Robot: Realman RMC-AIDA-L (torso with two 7-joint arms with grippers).
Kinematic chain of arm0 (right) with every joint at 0, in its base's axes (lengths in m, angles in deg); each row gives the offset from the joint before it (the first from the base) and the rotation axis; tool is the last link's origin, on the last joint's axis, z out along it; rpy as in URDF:
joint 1: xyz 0 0 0.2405 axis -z
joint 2: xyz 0 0 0 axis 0.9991 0.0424 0
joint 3: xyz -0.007 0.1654 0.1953 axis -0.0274 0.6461 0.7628
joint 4: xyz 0 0 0 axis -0.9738 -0.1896 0.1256
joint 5: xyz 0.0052 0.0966 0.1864 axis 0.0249 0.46 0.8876
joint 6: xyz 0 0 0 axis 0.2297 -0.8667 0.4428
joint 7: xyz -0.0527 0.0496 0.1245 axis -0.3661 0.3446 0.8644
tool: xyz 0 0 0 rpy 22.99 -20.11 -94.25
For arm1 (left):
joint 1: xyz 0 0 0.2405 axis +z
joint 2: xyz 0 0 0 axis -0.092 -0.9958 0
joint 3: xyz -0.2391 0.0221 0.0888 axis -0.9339 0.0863 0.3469
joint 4: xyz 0 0 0 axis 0.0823 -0.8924 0.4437
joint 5: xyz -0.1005 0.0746 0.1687 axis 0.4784 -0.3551 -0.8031
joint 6: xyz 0 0 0 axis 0.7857 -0.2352 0.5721
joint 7: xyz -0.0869 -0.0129 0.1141 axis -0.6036 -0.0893 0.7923
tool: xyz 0 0 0 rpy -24.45 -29.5 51.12
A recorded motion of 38 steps. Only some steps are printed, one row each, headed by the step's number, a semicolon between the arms.
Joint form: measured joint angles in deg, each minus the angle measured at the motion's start. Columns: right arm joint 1, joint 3, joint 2, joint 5, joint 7, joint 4, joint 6; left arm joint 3, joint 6, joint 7, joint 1, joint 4, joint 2, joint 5.
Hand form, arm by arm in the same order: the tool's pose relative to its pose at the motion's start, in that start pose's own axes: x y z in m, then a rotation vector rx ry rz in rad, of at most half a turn. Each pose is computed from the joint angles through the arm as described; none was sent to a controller.
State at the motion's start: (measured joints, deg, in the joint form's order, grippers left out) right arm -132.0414 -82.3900 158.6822 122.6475 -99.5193 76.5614 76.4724; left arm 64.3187 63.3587 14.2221 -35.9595 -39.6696 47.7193 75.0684
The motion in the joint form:
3: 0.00 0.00 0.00 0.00 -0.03 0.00 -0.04; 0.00 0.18 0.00 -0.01 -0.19 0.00 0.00
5: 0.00 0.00 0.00 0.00 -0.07 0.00 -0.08; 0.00 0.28 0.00 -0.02 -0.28 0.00 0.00
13: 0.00 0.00 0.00 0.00 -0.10 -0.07 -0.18; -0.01 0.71 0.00 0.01 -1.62 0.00 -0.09
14: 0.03 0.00 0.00 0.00 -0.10 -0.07 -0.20; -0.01 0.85 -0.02 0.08 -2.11 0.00 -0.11
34: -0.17 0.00 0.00 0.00 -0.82 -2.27 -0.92; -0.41 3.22 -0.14 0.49 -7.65 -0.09 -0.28
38: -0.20 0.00 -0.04 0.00 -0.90 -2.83 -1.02; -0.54 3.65 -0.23 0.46 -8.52 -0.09 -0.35
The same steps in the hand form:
3: -0.0001 0.0000 0.0000 0.0003 -0.0006 -0.0005; 0.0000 0.0002 -0.0007 0.0000 0.0002 0.0011
5: -0.0002 -0.0001 0.0000 0.0007 -0.0012 -0.0012; 0.0000 0.0004 -0.0010 0.0000 0.0001 0.0017
13: -0.0002 -0.0003 0.0002 0.0009 -0.0019 -0.0011; 0.0014 0.0020 -0.0057 -0.0033 0.0143 0.0079
14: -0.0001 -0.0004 0.0003 0.0009 -0.0021 -0.0006; 0.0016 0.0024 -0.0072 -0.0047 0.0190 0.0092
34: 0.0021 -0.0024 0.0064 -0.0105 0.0126 0.0042; 0.0043 0.0061 -0.0260 -0.0169 0.0656 0.0231
38: 0.0031 -0.0031 0.0078 -0.0135 0.0176 0.0078; 0.0050 0.0068 -0.0294 -0.0184 0.0737 0.0240

